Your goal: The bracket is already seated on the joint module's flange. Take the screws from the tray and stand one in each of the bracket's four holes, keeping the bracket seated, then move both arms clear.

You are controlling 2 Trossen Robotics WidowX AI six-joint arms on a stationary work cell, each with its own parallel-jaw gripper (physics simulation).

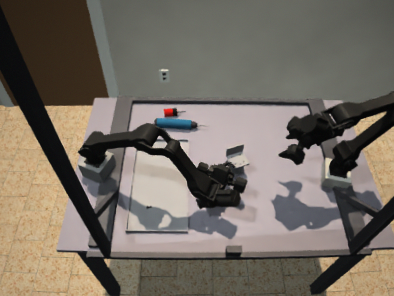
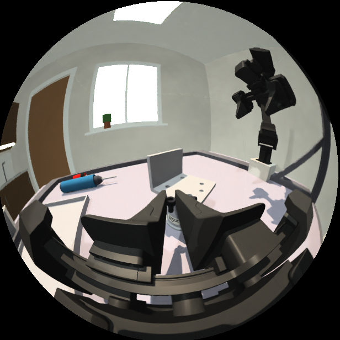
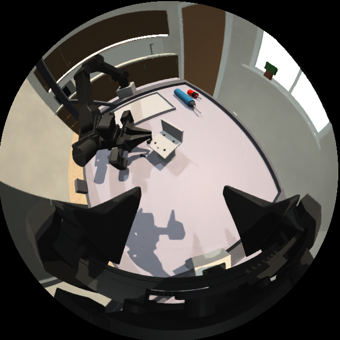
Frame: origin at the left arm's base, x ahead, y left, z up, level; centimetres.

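Seen in the pictures: left gripper, fingertip midpoint: (image 1: 229,161); right gripper, fingertip midpoint: (image 1: 282,146); left arm's base at its link origin: (image 1: 95,159); right arm's base at its link origin: (image 1: 338,170).
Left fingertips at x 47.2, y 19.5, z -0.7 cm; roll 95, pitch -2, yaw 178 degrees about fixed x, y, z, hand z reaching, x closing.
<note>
Offsets run from my left fingertips to a thing's top centre. "spot": to the spot under its first point.
The L-shaped pale bracket (image 1: 235,149) (image 2: 166,168) (image 3: 171,131) has an upright plate and a flat plate with dark, empty-looking holes. Part of the pale round joint module (image 2: 173,222) shows below it, between the left fingers. My left gripper (image 1: 231,165) (image 2: 170,193) (image 3: 151,133) is shut on a black screw (image 2: 171,204) (image 3: 148,142), held head up beside the flat plate's near edge. A small dark screw @(dy -26.3, dx -21.4, dz -6.2 cm) (image 1: 149,207) lies in the white tray @(dy -14.6, dx -22.7, dz -6.1 cm) (image 1: 155,175) (image 2: 88,206) (image 3: 150,108). My right gripper (image 1: 290,145) (image 3: 183,190) is open and empty, high at the right.
A blue driver @(spot: dy +13.1, dx -28.8, dz -4.0 cm) (image 1: 175,123) (image 2: 80,183) (image 3: 184,97) and a red tool @(dy +21.0, dx -32.8, dz -4.3 cm) (image 1: 170,112) (image 2: 79,175) (image 3: 192,93) lie at the back left. A small dark thing (image 3: 143,155) shows beside the bracket, too small to identify. A dark block @(dy -30.9, dx +12.9, dz -2.0 cm) (image 1: 233,250) (image 3: 81,186) sits at the front edge.
</note>
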